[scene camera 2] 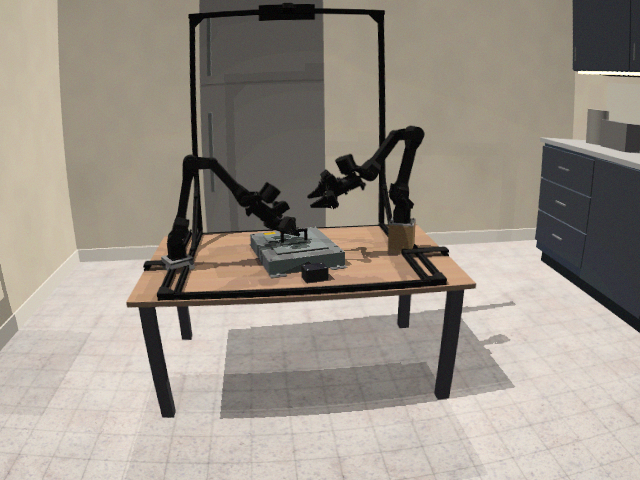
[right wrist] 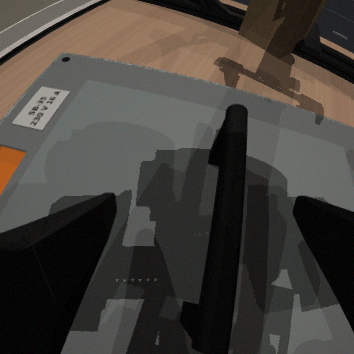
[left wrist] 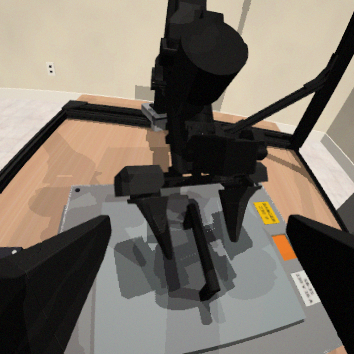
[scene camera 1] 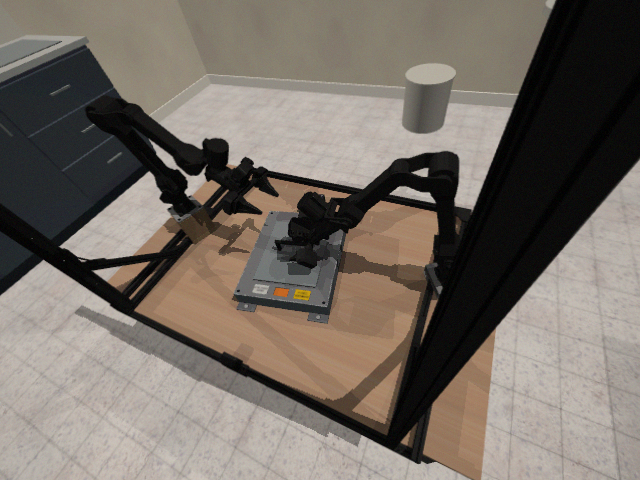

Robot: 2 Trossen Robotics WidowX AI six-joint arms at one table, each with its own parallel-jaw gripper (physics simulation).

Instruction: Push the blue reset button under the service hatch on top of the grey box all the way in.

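Note:
The grey box lies on the table. Its service hatch lies flat and closed on top, with a black bar handle standing up from it. The blue reset button does not show. My right gripper is open and empty, low over the hatch. Its fingers point down on either side of the handle. My left gripper is open and empty, raised above and beside the box.
A small black block sits beside the box in scene camera 2. The box carries white, orange and yellow labels. Metal feet stick out below its edge. A black frame borders the table.

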